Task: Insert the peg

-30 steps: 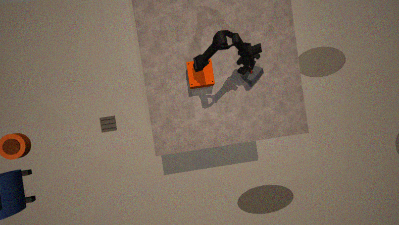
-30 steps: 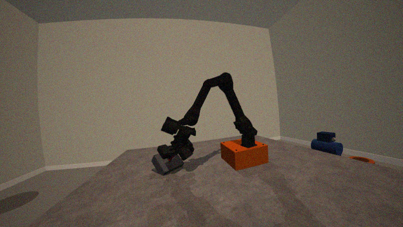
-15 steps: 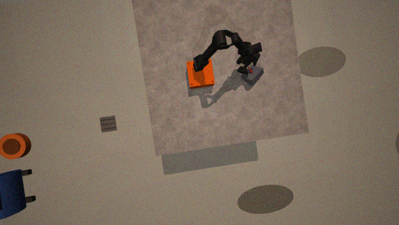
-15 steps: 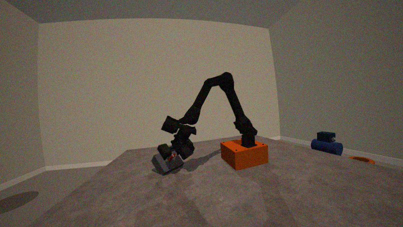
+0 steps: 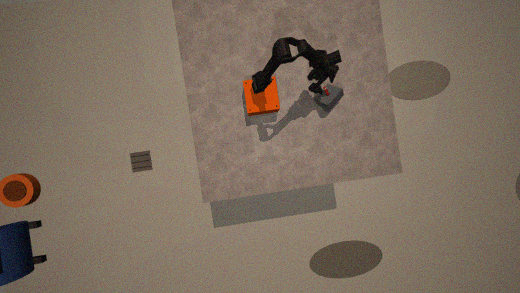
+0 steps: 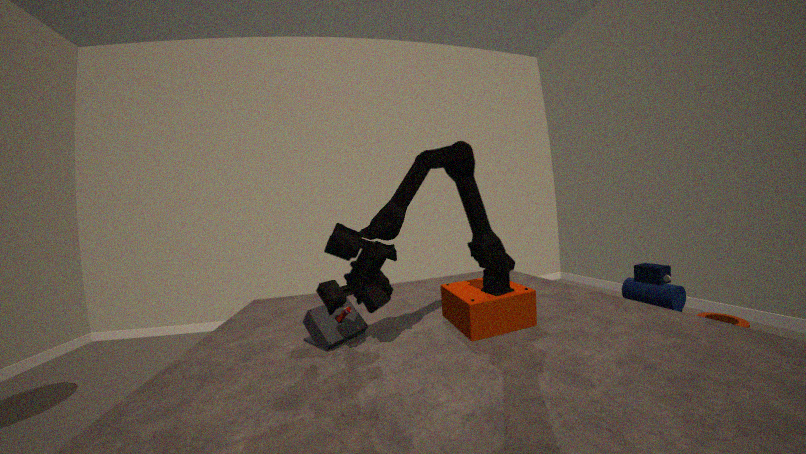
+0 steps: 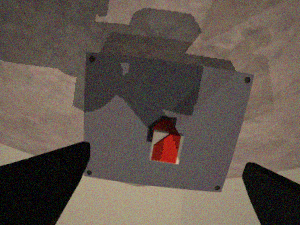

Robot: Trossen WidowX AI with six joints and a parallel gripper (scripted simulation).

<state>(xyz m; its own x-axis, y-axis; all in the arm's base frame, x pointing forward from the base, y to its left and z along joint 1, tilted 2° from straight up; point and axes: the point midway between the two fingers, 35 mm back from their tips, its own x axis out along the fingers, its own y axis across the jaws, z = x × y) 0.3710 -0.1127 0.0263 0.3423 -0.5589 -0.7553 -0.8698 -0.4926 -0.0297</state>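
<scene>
Now: the red peg 20 mm below my gripper tip and 10 mm to the right of it. Round my gripper tip: sloped panel (50 mm below, 40 mm to the right, 20 mm ahead).
</scene>
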